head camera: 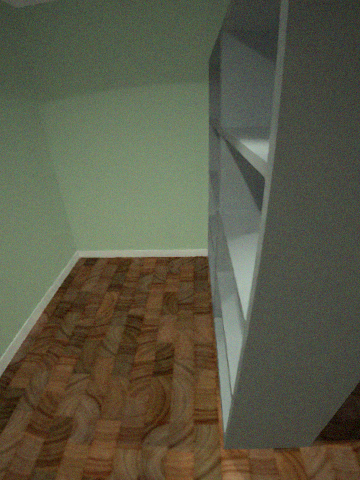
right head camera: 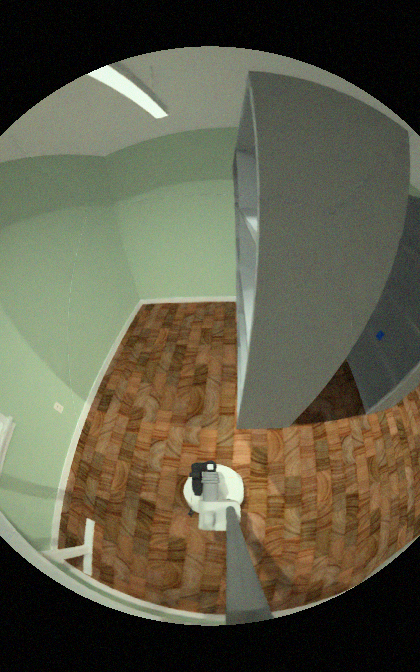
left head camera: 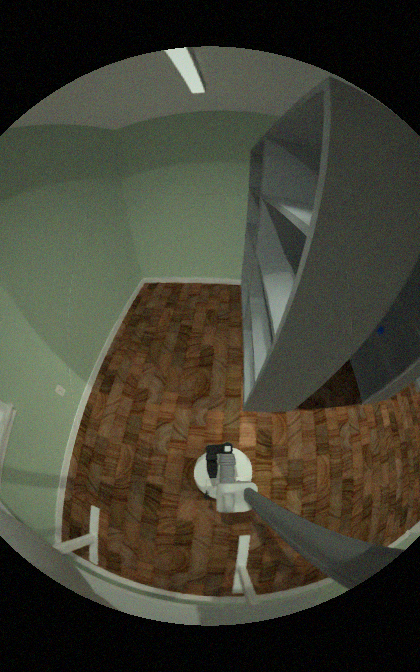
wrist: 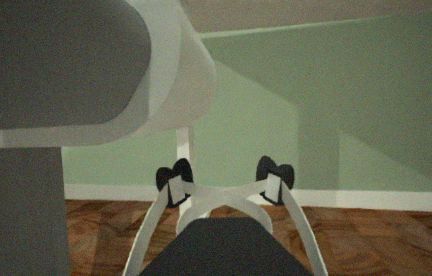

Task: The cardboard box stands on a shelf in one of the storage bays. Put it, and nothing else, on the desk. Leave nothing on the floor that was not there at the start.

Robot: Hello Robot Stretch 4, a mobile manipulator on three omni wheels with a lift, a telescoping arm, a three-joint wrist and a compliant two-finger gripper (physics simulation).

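Frame: origin at the robot's base, x back, y right, z up, level; millimetres.
Seen in the pictures: gripper, fingertip midpoint: [wrist: 224,172].
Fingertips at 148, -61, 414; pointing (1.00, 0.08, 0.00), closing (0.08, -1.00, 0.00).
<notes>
A point is followed by its place in that frame, as x, y, z.
The cardboard box does not show in any view. A tall grey shelf unit [head camera: 300,260] {-520, 271, 1209} [left head camera: 340,240] [right head camera: 320,240] stands ahead on the right, its side panel towards me and its open front facing left; parts of its pale shelf boards show at a steep angle, and the deeper parts of its bays are hidden. The desk is cut off low in the left head view, where its white feet [left head camera: 94,535] [left head camera: 242,565] show; one foot [right head camera: 88,545] also shows in the right head view. My gripper [wrist: 224,172] {148, -61, 414} is open, with no object between its fingertips, well away from the shelf unit.
A second, darker shelf unit [left head camera: 385,355] [right head camera: 385,370] stands at the far right, with a small blue thing [left head camera: 380,330] [right head camera: 380,335] at it. Green walls [head camera: 140,165] {-2437, -337, 1026} bound the wooden floor [head camera: 145,350] {-1181, -295, -28} left of the near unit. The arm [left head camera: 310,535] [right head camera: 242,575] extends at the lower right.
</notes>
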